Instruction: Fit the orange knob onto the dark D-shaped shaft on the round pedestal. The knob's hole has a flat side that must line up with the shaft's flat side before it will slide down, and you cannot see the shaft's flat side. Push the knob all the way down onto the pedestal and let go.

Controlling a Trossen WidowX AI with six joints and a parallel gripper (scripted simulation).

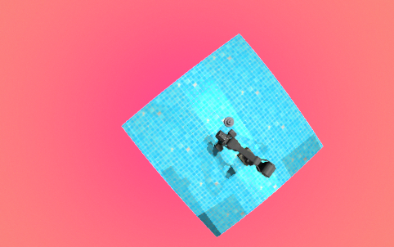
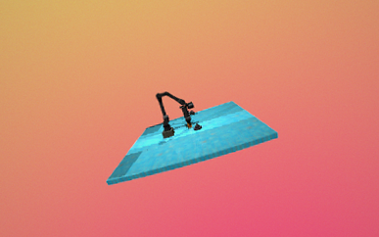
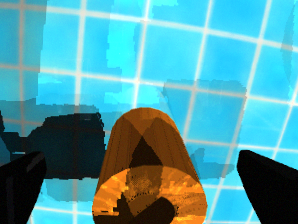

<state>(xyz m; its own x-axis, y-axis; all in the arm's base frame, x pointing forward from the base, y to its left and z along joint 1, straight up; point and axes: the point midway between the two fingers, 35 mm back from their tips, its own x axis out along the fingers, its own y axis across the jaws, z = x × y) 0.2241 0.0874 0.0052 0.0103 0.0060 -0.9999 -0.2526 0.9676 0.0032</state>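
The orange knob is right at my gripper tip. Also, from my gripper tip: round pedestal: 120 mm to the right, 90 mm ahead.
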